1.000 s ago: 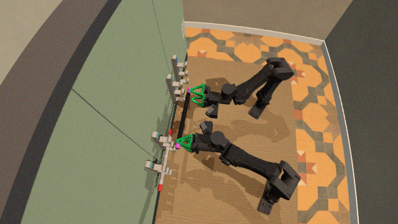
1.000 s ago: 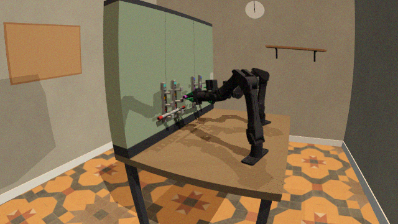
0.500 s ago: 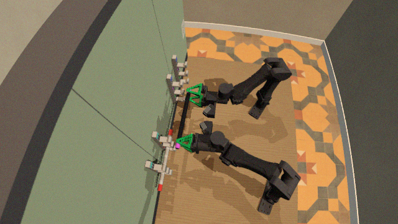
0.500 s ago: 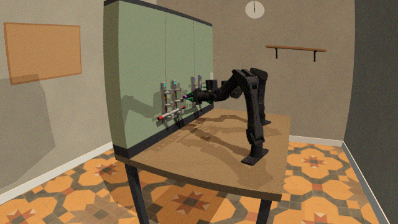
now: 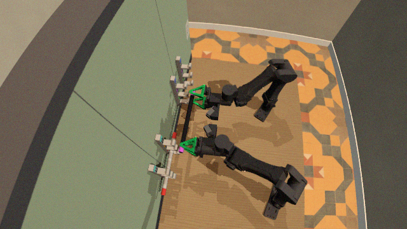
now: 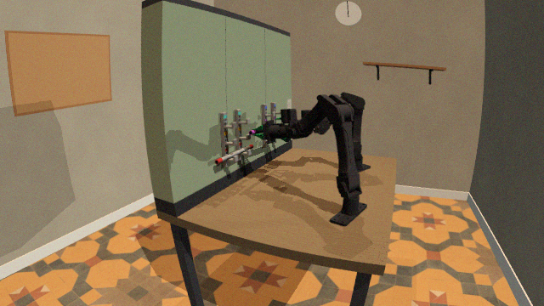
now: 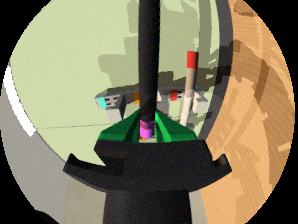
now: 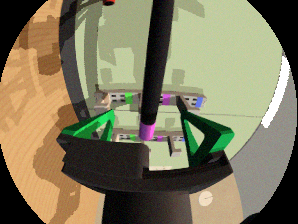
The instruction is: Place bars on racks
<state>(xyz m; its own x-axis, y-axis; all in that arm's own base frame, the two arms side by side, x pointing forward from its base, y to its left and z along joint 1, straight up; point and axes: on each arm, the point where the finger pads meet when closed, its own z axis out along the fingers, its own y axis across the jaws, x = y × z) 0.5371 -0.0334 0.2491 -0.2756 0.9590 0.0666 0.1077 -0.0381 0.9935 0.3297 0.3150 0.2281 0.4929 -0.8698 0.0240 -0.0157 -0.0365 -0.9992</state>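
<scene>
The bar lies 2 cm behind my left hand, 13 cm to the right of it and 1 cm below it. The rest, counted from my left hand: green wall panel (14 cm ahead, 13 cm to the right, 18 cm above).
Now: the bar 13 cm to the left of my right hand, 1 cm ahead of it and 1 cm above it. Also, from my right hand: green wall panel (20 cm above, 17 cm ahead, 13 cm to the left).
</scene>
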